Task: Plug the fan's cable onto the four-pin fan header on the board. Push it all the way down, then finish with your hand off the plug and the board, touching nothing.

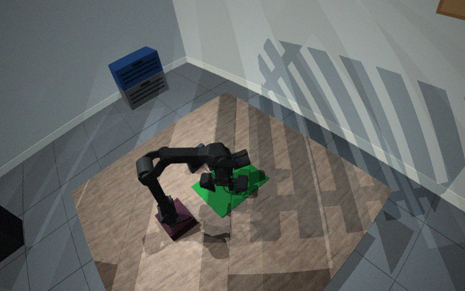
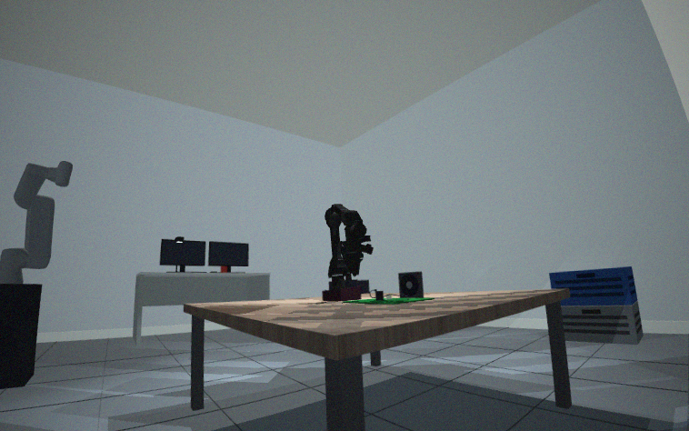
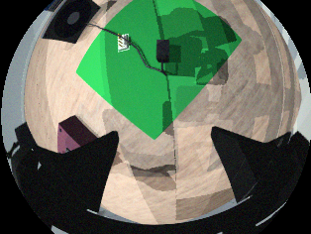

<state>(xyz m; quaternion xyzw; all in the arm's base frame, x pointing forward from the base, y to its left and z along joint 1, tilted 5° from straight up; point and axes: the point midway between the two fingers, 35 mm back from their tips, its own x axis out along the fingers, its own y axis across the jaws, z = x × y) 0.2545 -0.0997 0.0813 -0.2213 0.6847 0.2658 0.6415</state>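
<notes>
My gripper tip is 90 mm above the black plug, 70 mm short of it and 60 mm to the right of it. Also, from my gripper tip: black fan: 290 mm to the left, 50 mm below, 50 mm ahead; then green board: 130 mm below, 90 mm to the left, 90 mm ahead.
</notes>
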